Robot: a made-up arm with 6 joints.
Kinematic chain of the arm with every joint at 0, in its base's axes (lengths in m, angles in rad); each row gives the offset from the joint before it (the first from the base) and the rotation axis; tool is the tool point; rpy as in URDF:
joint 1: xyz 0 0 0.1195 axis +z
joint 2: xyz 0 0 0 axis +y
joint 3: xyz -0.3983 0 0.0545 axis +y
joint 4: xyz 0.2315 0 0.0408 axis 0.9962 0 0.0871
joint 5: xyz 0 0 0 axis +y
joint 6: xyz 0.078 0 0.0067 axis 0.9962 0 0.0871
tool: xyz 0 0 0 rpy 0 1.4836 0
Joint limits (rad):
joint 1: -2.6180..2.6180
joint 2: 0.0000..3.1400
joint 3: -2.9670..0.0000
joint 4: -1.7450..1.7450
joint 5: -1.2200..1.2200
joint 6: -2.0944..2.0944
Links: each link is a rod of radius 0.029 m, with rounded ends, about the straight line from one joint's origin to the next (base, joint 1, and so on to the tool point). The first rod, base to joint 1, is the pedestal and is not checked.
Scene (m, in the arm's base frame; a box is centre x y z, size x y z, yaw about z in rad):
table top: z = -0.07
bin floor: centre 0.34 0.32 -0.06 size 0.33 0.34 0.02 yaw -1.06
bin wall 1: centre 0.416 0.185 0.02 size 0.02 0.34 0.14 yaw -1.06
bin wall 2: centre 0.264 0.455 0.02 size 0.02 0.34 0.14 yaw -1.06
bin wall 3: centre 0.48 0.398 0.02 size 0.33 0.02 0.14 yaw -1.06
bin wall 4: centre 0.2 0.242 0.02 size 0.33 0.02 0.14 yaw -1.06
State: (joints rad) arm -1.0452 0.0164 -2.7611 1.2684 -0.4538 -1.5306
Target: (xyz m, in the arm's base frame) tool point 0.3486 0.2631 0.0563
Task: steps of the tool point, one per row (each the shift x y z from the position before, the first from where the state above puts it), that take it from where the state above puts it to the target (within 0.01 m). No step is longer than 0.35 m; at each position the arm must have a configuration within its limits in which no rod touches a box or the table.
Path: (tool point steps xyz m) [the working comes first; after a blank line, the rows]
Joints at the target: 0.6518 2.3939 -1.0191 1.2779 -0.0321 -1.5306
Straight joint move there: clear.

1: -0.0416 -0.1681 0.2550
2: 0.0850 -0.2102 0.1866
3: 0.1959 -0.1717 0.0856
4: 0.2455 -0.0759 -0.0253
5: 0.2149 0.0304 -0.1223
6: 0.1197 0.1009 -0.1853
7: 0.0012 0.1095 -0.2037
8: -0.0941 0.0618 -0.1784

